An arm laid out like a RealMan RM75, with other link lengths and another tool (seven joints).
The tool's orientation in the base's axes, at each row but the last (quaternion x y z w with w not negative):
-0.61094, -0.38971, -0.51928, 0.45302
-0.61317, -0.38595, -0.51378, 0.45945
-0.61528, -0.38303, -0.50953, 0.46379
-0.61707, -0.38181, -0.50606, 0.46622
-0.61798, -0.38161, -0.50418, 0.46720
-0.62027, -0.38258, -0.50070, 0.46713
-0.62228, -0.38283, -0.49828, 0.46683
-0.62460, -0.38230, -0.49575, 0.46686
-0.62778, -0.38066, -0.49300, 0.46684
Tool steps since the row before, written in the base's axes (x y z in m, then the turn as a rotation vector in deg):
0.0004, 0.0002, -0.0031, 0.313, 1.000, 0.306
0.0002, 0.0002, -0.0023, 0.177, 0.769, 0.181
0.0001, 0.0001, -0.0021, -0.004, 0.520, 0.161
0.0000, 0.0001, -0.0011, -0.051, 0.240, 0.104
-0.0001, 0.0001, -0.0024, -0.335, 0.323, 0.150
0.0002, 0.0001, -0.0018, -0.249, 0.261, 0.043
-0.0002, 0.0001, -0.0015, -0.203, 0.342, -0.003
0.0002, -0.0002, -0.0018, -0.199, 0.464, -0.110
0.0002, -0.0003, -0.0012, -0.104, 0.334, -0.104
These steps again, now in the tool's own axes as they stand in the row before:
-0.0030, 0.0008, 0.0005, 0.357, -0.035, 1.031
-0.0022, 0.0005, 0.0004, 0.210, -0.078, 0.778
-0.0020, 0.0004, 0.0002, 0.157, -0.177, 0.491
-0.0011, 0.0002, 0.0002, 0.092, -0.133, 0.212
-0.0024, 0.0003, 0.0002, 0.080, -0.433, 0.213
-0.0017, 0.0005, 0.0003, -0.007, -0.314, 0.183
-0.0015, 0.0001, 0.0001, -0.042, -0.283, 0.276
-0.0017, 0.0006, 0.0000, -0.144, -0.291, 0.402
-0.0011, 0.0005, -0.0001, -0.119, -0.167, 0.302

